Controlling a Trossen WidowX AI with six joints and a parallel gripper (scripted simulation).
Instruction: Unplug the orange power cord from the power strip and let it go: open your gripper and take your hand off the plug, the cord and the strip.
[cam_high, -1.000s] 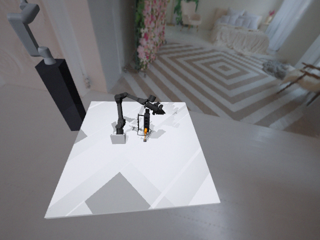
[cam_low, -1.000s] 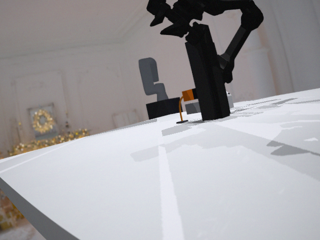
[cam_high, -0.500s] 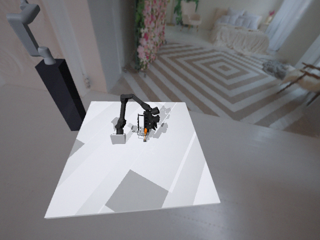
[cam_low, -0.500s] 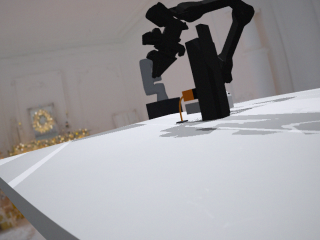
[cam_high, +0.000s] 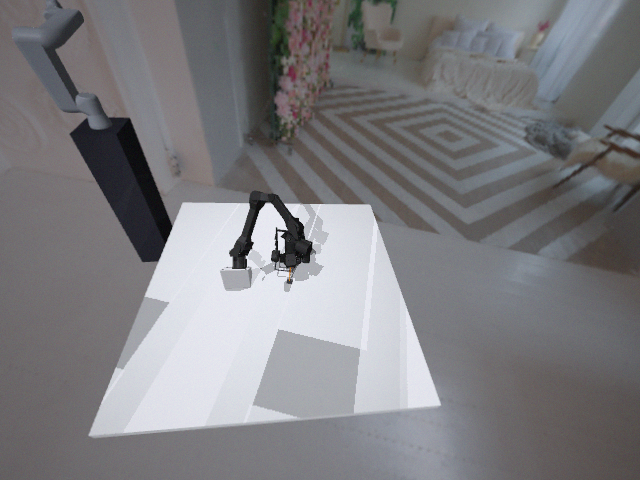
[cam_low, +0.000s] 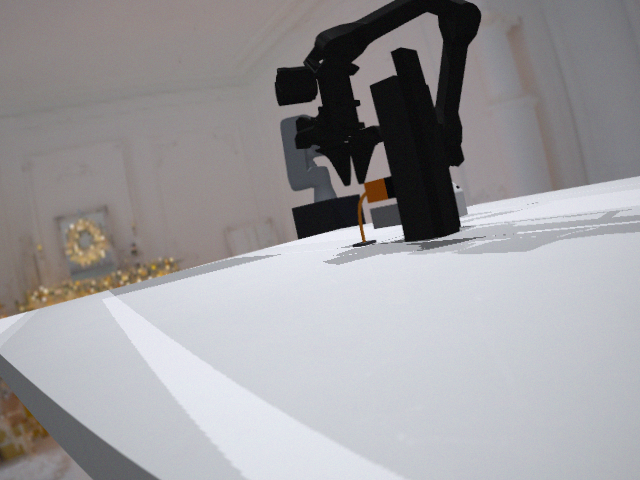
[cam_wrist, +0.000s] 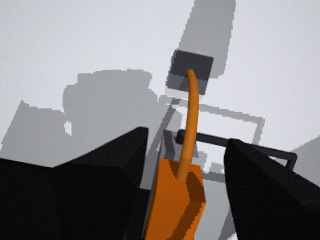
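Right now the orange plug is 10 mm ahead of my gripper tip, 70 mm to the left of it and 10 mm below it. From my gripper tip the other things lie so: dark foot (10 mm behind, 10 mm to the right, 100 mm below).
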